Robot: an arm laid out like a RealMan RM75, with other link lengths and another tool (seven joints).
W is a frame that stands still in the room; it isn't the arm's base.
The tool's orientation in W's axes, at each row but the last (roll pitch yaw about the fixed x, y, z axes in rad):
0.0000, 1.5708, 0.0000
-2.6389, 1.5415, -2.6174
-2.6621, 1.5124, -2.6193
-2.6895, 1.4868, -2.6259
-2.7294, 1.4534, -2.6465
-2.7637, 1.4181, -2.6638
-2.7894, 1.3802, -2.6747
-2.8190, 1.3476, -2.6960
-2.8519, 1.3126, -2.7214
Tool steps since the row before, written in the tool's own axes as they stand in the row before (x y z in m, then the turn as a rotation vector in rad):
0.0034, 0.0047, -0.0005, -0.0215, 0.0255, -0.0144
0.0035, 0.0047, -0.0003, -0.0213, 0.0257, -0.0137
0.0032, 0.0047, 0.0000, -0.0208, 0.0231, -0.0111
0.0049, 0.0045, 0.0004, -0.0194, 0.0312, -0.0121
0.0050, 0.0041, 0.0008, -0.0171, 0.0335, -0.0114
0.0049, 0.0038, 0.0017, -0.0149, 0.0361, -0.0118
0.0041, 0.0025, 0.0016, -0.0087, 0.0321, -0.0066
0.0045, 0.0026, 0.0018, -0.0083, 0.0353, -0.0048
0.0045, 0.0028, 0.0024, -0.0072, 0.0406, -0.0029
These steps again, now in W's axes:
-0.0005, 0.0047, -0.0034, -0.0144, 0.0255, 0.0215
-0.0005, 0.0046, -0.0036, -0.0137, 0.0257, 0.0213
-0.0004, 0.0046, -0.0033, -0.0110, 0.0232, 0.0207
-0.0003, 0.0043, -0.0051, -0.0127, 0.0312, 0.0191
-0.0001, 0.0039, -0.0052, -0.0124, 0.0334, 0.0166
0.0006, 0.0036, -0.0053, -0.0134, 0.0358, 0.0144
0.0006, 0.0023, -0.0045, -0.0088, 0.0318, 0.0076
0.0005, 0.0023, -0.0049, -0.0076, 0.0352, 0.0066
0.0009, 0.0026, -0.0051, -0.0067, 0.0405, 0.0047

